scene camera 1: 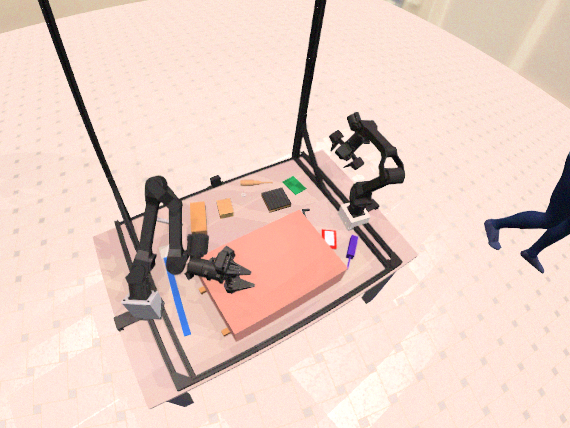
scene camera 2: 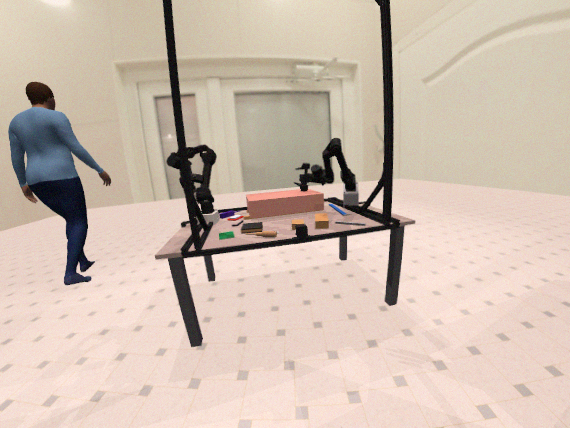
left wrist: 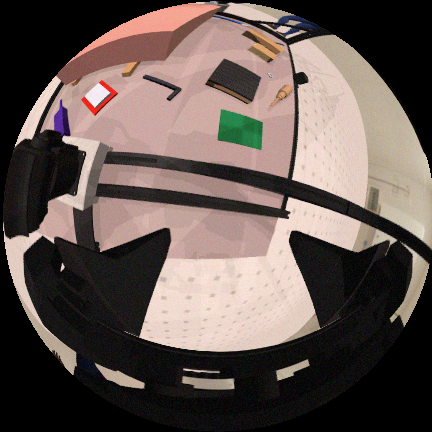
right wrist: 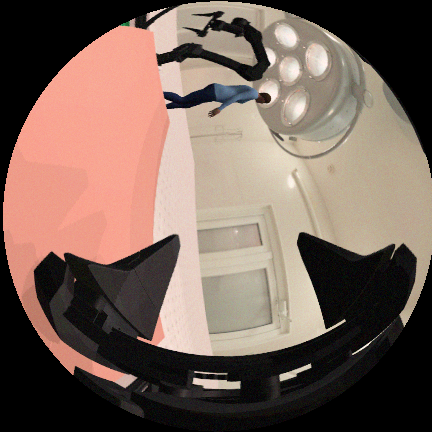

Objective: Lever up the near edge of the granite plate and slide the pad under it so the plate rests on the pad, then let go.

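Pixels of known places: left gripper, between the fingertips: [scene camera 1: 337,159] [left wrist: 232,235]; right gripper, between the fingertips: [scene camera 1: 253,279] [scene camera 2: 294,176] [right wrist: 241,239]; left arm's base, origin of its link: [scene camera 1: 355,210] [scene camera 2: 207,212] [left wrist: 67,169] [right wrist: 157,59]; right arm's base, origin of its link: [scene camera 1: 140,296] [scene camera 2: 350,187].
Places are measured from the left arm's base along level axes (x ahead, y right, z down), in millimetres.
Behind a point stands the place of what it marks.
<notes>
The granite plate, a large salmon slab [scene camera 1: 295,260] @[x 364, y -169, z -57 mm] [scene camera 2: 285,204] @[x 469, y -6, z -15 mm] [left wrist: 125,45] [right wrist: 90,110] @[x 481, y -140, z -57 mm], lies flat on thin wooden strips [scene camera 1: 225,331] [left wrist: 131,68]. What looks like the pad, a dark ribbed square on a tan base [scene camera 1: 276,198] @[x 292, y 195, z 42 mm] [scene camera 2: 252,227] @[x 299, y 234, z 41 mm] [left wrist: 236,79] @[x 278, y 198, z 41 mm], lies on the table apart from the plate. My right gripper [scene camera 1: 252,279] @[x 546, y -242, z -164 mm] [scene camera 2: 300,176] @[x 546, y -242, z -164 mm] [right wrist: 241,239] @[x 546, y -242, z -164 mm] is open and empty, low over the plate's top; whether it touches is unclear. My left gripper [scene camera 1: 338,158] @[x 8, y 216, z -108 mm] [left wrist: 232,235] @[x 8, y 216, z -108 mm] is open and empty, raised beyond the table's edge, away from plate and pad.
Two orange blocks [scene camera 1: 198,216] @[x 643, y 185, z 25 mm] [scene camera 1: 225,207] @[x 521, y 205, z 34 mm], a wooden-handled tool [scene camera 1: 248,183] @[x 383, y 317, z 42 mm] and a green sheet [scene camera 1: 294,185] @[x 174, y 261, z 61 mm] lie around the pad. A black L-shaped key [left wrist: 165,86] @[x 196, y 83, z 61 mm], red-edged card [scene camera 1: 329,238] @[x 153, y -66, z 50 mm] and purple tool [scene camera 1: 352,246] @[x 85, y -141, z 34 mm] lie near the plate. A blue strip [scene camera 1: 177,300] @[x 804, y -142, z 56 mm] lies left in scene camera 1.
</notes>
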